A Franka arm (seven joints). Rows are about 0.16 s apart.
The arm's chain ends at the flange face. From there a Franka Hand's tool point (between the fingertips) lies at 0.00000 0.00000 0.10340 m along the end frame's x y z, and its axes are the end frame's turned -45 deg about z.
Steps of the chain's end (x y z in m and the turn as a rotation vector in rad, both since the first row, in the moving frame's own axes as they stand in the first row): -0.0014, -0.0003, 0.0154, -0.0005, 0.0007, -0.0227; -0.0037, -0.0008, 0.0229, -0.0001, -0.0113, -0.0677; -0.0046, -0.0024, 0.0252, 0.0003, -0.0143, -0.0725
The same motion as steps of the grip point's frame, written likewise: -0.0008, -0.0011, 0.0154, -0.0008, 0.0001, -0.0227; -0.0029, -0.0040, 0.0229, 0.0079, -0.0081, -0.0677; -0.0026, -0.0060, 0.0252, 0.0103, -0.0099, -0.0725
